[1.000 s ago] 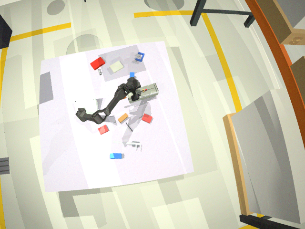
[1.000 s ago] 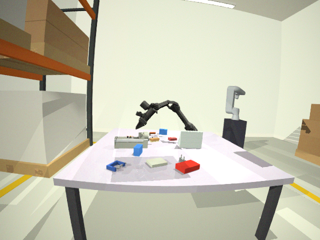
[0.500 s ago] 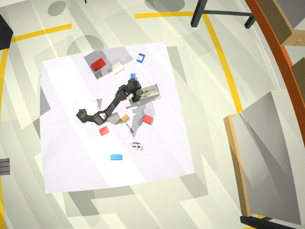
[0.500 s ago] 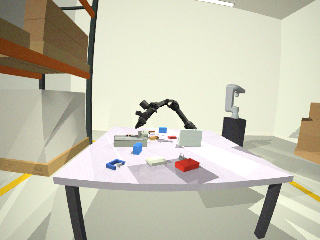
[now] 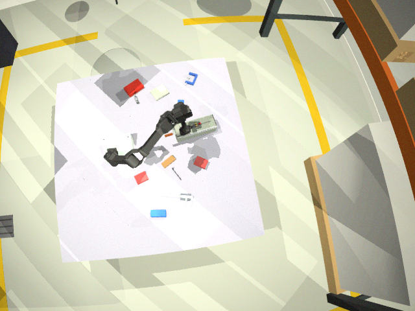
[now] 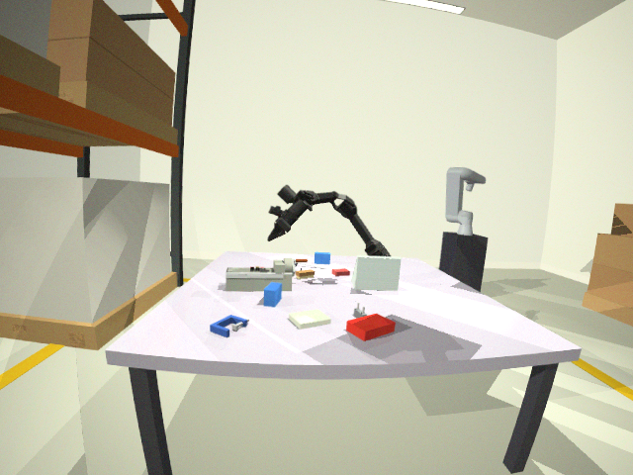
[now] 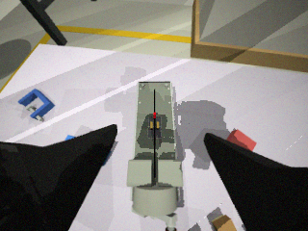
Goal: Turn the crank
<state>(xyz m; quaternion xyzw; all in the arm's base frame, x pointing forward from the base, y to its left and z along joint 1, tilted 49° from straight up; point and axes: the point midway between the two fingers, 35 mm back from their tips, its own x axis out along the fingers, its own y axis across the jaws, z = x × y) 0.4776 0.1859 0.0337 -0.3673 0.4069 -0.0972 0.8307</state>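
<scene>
My gripper tip is 14 cm past the orange-brown crank handle, 9 cm above it and 5 cm to the left of it. The rest, counted from my gripper tip: red pointer 12 cm below, 6 cm ahead, 2 cm to the left; crank 12 cm behind, 10 cm below, 3 cm to the right; brown block 18 cm to the right, 18 cm below, 15 cm behind.
</scene>
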